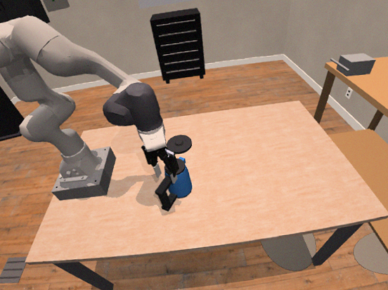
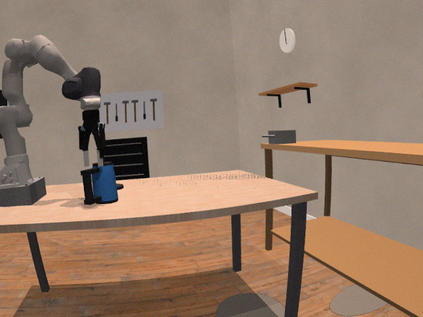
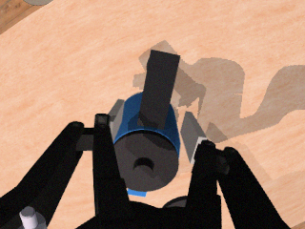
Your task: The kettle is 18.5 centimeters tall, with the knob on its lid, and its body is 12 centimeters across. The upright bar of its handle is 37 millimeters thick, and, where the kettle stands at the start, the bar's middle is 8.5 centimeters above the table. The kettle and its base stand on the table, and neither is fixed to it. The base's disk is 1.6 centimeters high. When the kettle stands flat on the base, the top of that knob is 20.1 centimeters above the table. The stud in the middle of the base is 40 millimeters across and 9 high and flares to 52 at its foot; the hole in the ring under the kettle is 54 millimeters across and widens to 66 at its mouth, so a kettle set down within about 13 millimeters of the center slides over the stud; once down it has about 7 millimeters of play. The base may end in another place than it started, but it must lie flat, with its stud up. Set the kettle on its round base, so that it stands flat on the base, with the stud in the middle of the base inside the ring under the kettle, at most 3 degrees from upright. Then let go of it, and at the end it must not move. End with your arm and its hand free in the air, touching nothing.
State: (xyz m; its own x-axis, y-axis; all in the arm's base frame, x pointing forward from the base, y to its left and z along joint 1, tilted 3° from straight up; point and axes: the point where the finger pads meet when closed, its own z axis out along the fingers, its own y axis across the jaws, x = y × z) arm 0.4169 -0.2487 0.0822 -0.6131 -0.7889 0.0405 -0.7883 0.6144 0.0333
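The blue kettle lies 20 mm ahead of my hand, 20 mm to the left of it and 100 mm below it. Also, from my hand: round base: 80 mm ahead, 360 mm to the left, 180 mm below.
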